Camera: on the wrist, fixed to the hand. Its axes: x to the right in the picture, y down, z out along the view.
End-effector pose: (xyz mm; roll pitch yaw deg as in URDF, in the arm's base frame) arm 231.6 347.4 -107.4 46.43 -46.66 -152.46
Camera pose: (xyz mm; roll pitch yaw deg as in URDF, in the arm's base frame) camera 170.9 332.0 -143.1 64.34 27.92 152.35
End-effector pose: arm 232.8 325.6 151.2 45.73 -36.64 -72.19
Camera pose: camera 234.7 269.9 105.5 54.17 32.80 -133.01
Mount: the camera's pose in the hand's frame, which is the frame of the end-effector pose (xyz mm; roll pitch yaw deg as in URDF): 15.8 -59.8 -37.0 8.62 -2.94 -89.68
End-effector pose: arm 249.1 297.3 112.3 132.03 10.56 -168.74
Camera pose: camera 250.6 228.7 90.1 -155.26 49.82 -66.50
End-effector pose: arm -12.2 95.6 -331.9 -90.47 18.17 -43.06
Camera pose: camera -12.5 45.9 -279.7 -91.47 -71.21 -32.42
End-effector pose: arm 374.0 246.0 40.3 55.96 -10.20 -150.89
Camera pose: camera 348.2 234.8 -26.1 25.68 51.74 132.84
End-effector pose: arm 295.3 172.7 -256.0 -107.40 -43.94 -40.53
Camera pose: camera 256.7 182.8 -196.0 118.57 -42.77 111.21
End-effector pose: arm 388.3 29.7 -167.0 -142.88 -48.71 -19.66
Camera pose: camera 360.2 66.6 -111.8 134.71 -22.02 97.17
